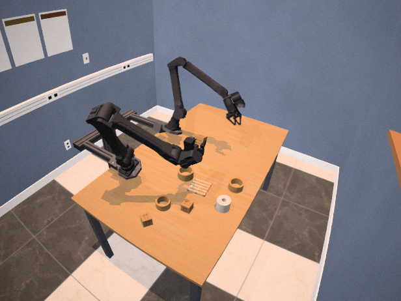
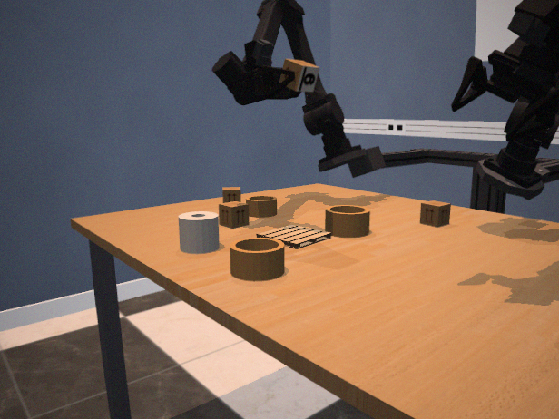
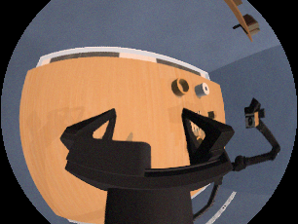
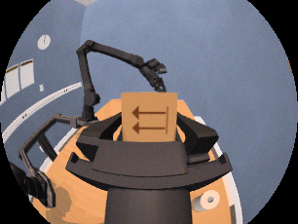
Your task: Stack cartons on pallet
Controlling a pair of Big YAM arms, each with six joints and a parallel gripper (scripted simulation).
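My right gripper is now right at the brown carton. The rest, counted from my right hand: wooden pallet: 10 mm ahead, 10 mm to the right, 350 mm below.
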